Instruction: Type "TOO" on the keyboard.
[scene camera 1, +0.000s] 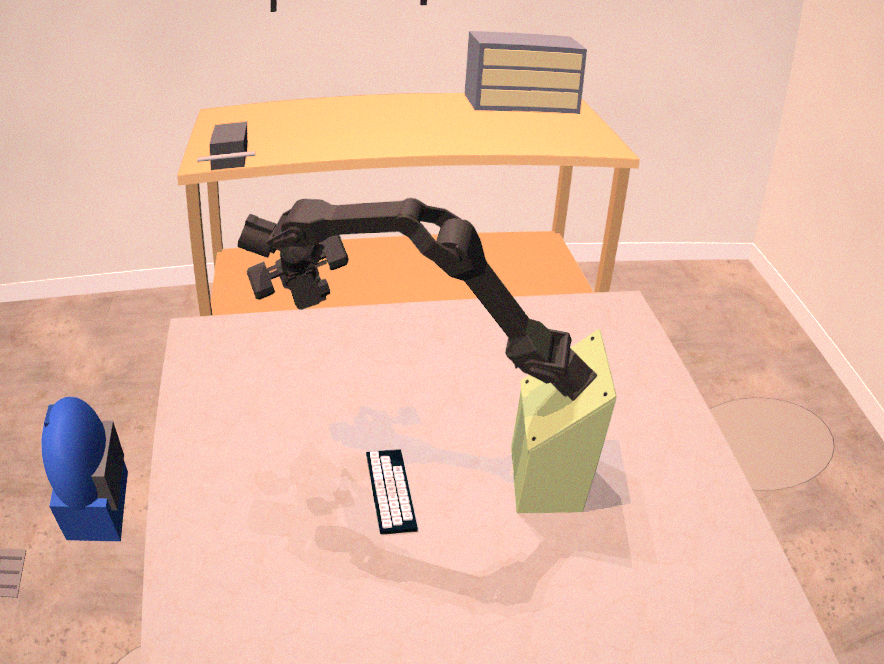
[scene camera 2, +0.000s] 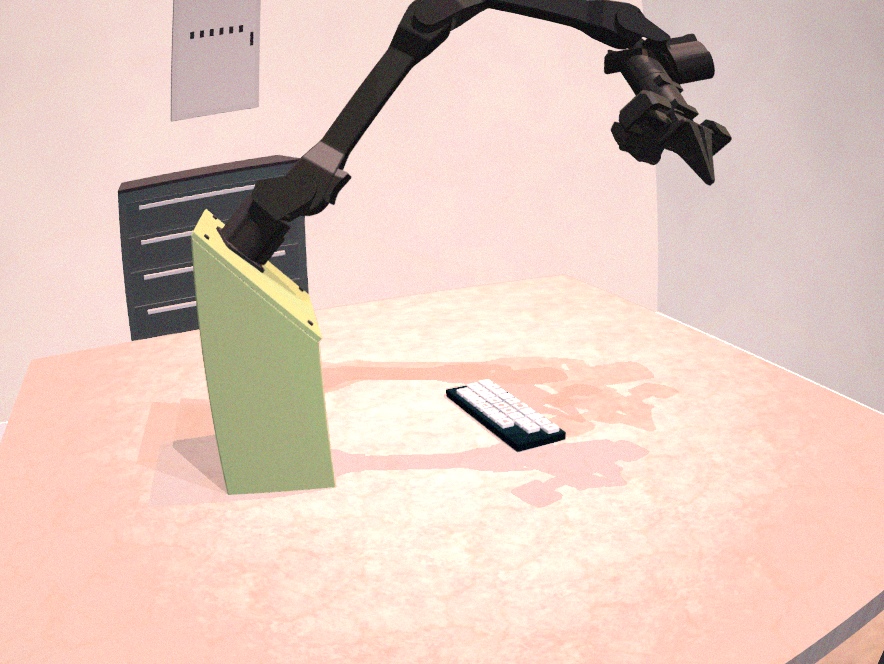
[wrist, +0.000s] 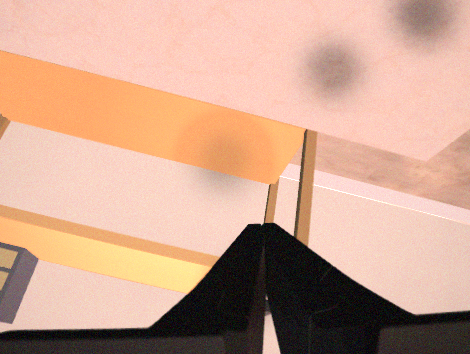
Labels:
my gripper: scene camera 1 297, 277; scene camera 2 711, 183; wrist 261, 236

